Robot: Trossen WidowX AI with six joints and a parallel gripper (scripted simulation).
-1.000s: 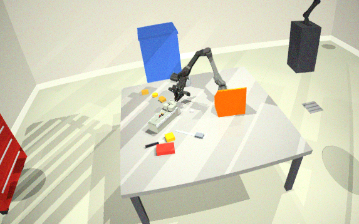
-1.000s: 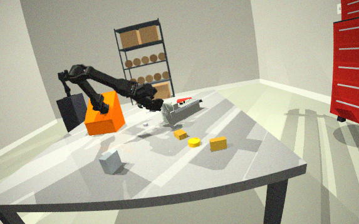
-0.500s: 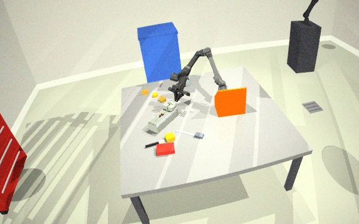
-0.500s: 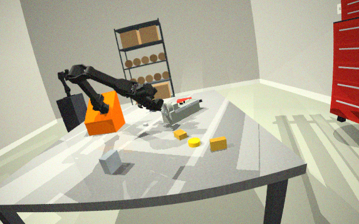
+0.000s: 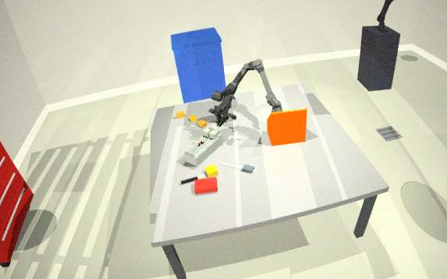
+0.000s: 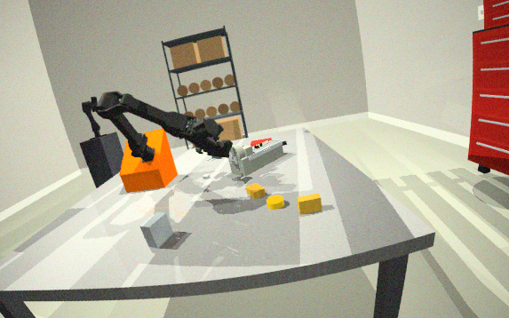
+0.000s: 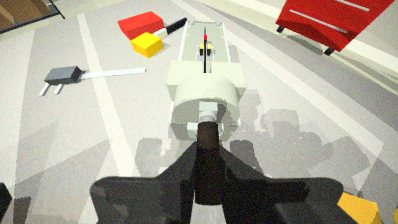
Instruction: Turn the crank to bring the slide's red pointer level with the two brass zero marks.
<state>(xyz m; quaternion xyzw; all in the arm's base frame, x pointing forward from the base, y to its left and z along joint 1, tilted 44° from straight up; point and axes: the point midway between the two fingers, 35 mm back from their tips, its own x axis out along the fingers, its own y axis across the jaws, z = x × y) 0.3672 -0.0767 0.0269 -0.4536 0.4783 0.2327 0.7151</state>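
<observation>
Now: the red pointer 130 mm ahead of my gripper tip, 150 mm to the left of it and 10 mm below it. From my gripper tip the other things lie so: dark brown crank handle: 10 mm behind, 10 mm to the right, 30 mm above; then yellow block: 70 mm ahead, 320 mm to the left, 80 mm below; then grey cube: 150 mm behind, 400 mm to the right, 60 mm below.
</observation>
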